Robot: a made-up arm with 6 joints.
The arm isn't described. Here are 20 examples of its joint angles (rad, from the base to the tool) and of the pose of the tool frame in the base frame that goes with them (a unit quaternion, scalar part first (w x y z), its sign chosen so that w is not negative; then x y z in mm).
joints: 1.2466 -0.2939 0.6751 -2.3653 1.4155 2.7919
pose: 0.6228 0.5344 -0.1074 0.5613 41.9 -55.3 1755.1
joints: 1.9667 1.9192 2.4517 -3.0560 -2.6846 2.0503
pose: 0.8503 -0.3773 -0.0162 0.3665 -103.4 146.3 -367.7
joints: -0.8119 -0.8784 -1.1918 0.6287 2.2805 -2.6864
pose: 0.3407 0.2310 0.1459 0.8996 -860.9 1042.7 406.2
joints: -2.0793 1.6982 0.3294 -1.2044 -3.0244 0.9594
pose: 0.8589 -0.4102 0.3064 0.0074 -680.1 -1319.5 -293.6
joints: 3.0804 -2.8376 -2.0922 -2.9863 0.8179 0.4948
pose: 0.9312 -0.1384 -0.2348 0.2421 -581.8 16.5 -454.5
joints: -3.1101 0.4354 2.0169 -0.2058 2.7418 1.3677
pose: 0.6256 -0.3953 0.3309 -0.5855 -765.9 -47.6 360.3
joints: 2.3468 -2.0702 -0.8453 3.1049 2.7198 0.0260
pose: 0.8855 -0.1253 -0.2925 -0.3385 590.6 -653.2 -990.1
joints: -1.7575 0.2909 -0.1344 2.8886 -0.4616 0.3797
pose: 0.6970 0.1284 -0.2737 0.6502 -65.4 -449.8 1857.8
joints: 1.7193 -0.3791 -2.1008 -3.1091 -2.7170 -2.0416
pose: 0.1730 -0.0440 0.1101 0.9778 81.4 -785.5 432.8
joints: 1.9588 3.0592 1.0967 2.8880 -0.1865 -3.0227
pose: 0.3281 0.7213 -0.4038 0.4572 249.6 -684.4 -1247.4
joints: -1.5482 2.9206 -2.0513 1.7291 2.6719 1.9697
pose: 0.2247 -0.7364 -0.4671 -0.4348 109.0 -706.9 -311.5
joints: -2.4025 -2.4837 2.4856 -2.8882 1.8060 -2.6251
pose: 0.4245 -0.7625 -0.1851 -0.4519 493.7 447.5 174.0
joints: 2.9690 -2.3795 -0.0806 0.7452 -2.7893 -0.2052
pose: 0.5048 -0.4592 -0.0671 0.7279 997.5 -177.1 -1079.5
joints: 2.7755 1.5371 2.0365 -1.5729 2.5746 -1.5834
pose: 0.2344 -0.1548 0.3054 0.9099 -547.7 249.5 -485.6
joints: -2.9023 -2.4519 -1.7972 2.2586 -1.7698 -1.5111
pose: 0.4881 -0.6924 0.5047 0.1662 -102.1 43.0 -995.7
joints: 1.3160 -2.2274 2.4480 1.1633 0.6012 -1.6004
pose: 0.8347 -0.3433 -0.0658 0.4255 -219.4 -435.4 445.7
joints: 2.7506 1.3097 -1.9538 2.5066 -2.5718 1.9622
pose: 0.3749 -0.8403 -0.0117 0.3914 -451.4 195.0 922.9
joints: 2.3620 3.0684 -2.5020 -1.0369 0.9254 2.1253
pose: 0.0163 -0.0183 -0.5958 -0.8028 -373.8 449.3 -65.2
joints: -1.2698 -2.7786 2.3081 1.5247 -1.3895 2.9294
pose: 0.1648 0.6551 -0.0280 -0.7368 -297.1 634.4 8.6
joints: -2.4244 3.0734 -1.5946 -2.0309 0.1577 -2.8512
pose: 0.6395 0.5910 -0.2657 -0.4137 -732.3 -659.1 -683.4
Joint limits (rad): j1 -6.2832..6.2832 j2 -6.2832..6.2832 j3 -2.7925..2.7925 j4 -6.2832..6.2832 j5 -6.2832..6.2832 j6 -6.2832..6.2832
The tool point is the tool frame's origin. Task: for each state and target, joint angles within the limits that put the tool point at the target. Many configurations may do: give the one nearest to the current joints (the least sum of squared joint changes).
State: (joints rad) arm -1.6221 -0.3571 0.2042 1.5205 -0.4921 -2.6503
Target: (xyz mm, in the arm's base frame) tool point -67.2 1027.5 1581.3
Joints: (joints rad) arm -1.5428 -0.6585 0.1005 1.5129 -0.5817 -2.6503
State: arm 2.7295 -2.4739 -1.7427 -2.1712 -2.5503 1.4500
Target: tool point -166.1 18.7 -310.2
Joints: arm 2.5453 -2.6410 -2.6742 -2.1502 -2.7338 1.4500
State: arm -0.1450 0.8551 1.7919 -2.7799 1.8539 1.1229
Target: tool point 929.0 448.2 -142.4
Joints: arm 0.4525 1.0148 1.9183 -2.8446 1.8535 1.1229
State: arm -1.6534 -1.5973 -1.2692 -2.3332 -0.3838 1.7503
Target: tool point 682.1 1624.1 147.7
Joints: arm -1.9303 -1.3055 -0.5133 -2.3547 -0.3614 1.7503
